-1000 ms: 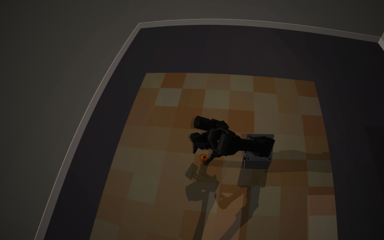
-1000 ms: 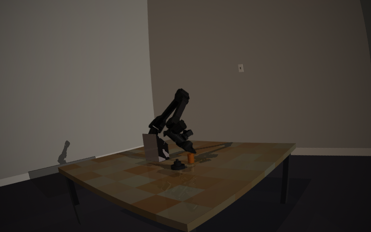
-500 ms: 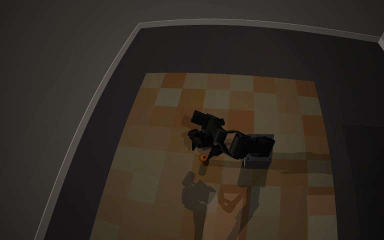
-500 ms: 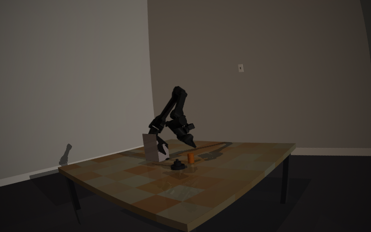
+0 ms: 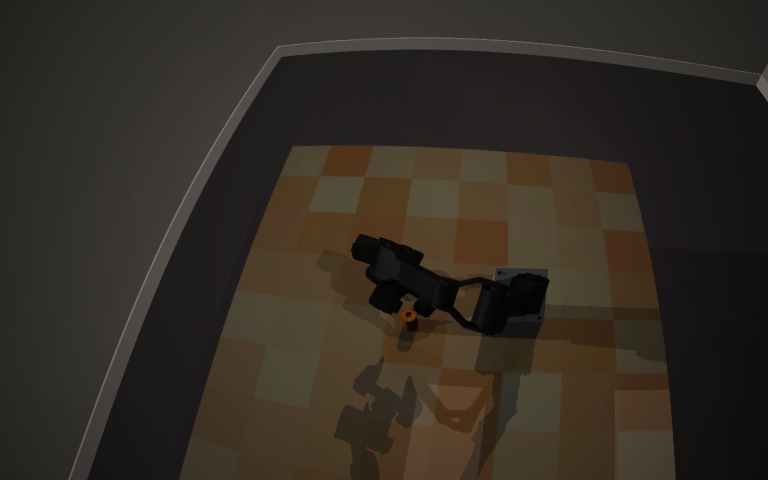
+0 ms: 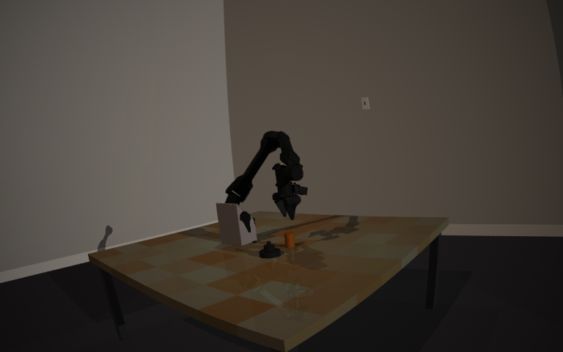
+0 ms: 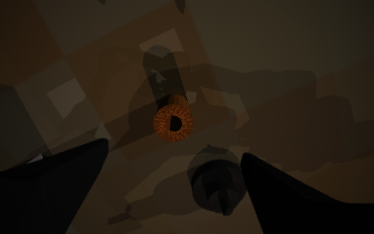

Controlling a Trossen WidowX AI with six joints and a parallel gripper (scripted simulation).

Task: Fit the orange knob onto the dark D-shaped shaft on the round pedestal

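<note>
My gripper tip is 9 cm above the orange knob. Also, from my gripper tip: shaft pedestal: 1 cm ahead, 14 cm to the right, 9 cm below.
</note>
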